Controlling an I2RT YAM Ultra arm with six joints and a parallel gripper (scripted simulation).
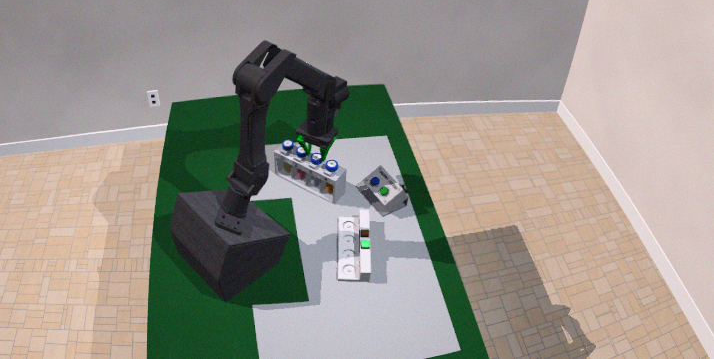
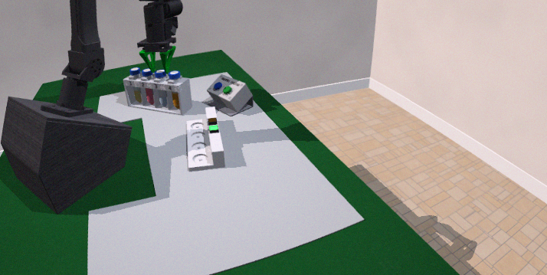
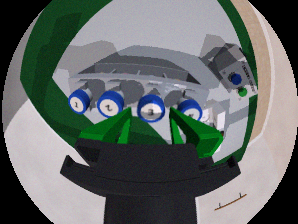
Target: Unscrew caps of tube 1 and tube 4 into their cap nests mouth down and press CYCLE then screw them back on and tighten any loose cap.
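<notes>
Right now my hand is 20 cm short of the green key, 6 cm above it and 5 cm to the left of it. Round my hand: blue key: 17 cm ahead, 6 cm below, 2 cm to the right.
</notes>
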